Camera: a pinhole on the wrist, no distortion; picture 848 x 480 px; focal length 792.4 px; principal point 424.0 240.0 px. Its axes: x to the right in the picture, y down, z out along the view. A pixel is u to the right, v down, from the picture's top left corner.
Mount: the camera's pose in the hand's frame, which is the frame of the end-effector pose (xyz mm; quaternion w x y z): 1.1 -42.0 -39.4 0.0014 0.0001 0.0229 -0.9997
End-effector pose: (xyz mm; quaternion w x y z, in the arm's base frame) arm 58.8 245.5 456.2 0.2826 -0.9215 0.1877 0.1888
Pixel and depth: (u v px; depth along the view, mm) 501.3 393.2 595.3
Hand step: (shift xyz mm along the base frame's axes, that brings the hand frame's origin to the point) -98.3 481.0 -314.2
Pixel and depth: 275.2 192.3 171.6
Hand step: 14.4 100.8 -99.2
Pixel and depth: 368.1 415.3 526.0
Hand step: -0.8 415.6 -305.1
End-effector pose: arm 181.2 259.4 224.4 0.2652 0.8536 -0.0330 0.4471
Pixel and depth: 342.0 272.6 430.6
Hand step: 341.4 -111.8 -177.1
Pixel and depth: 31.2 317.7 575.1
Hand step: 604.8 -98.9 -73.6
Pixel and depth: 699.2 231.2 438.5
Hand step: 223.9 -170.3 -325.8
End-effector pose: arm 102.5 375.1 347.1 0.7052 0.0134 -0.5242 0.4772
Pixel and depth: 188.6 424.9 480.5
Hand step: -196.5 -226.7 388.9
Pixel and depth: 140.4 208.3 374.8
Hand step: -214.5 -109.1 273.8
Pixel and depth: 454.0 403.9 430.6
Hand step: -177.3 -292.7 235.3
